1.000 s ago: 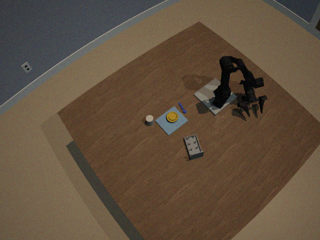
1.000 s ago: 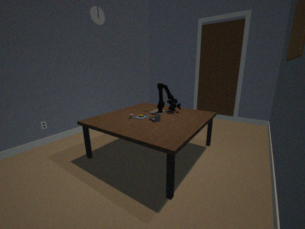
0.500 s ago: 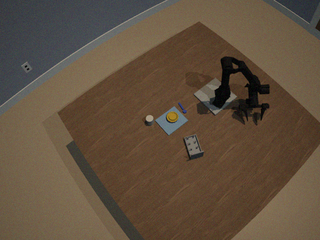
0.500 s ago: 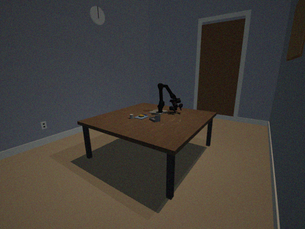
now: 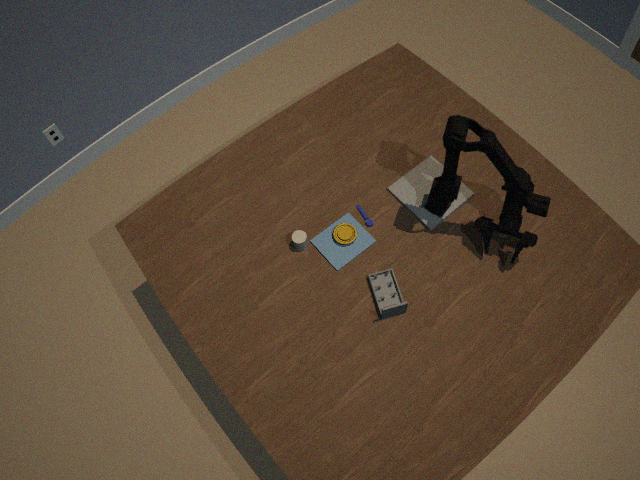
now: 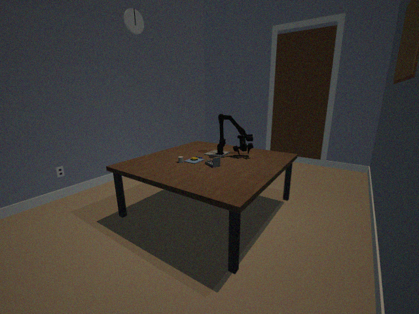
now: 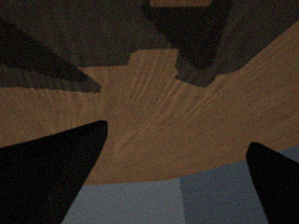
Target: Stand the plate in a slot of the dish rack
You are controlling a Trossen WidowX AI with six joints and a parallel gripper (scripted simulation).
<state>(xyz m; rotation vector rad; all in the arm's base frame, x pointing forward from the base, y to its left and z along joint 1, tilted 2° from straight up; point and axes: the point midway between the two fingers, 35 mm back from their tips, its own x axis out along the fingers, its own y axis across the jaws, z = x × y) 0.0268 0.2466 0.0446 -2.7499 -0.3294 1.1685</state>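
Right now my gripper tip is 21 cm short of the yellow plate, 42 cm to the left of it and 2 cm above it. Also, from my gripper tip: cup: 31 cm ahead, 51 cm to the right, 2 cm below; then blue spoon: 12 cm ahead, 41 cm to the right, 4 cm below; then grey dish rack: 28 cm ahead, 21 cm to the right, 2 cm below.
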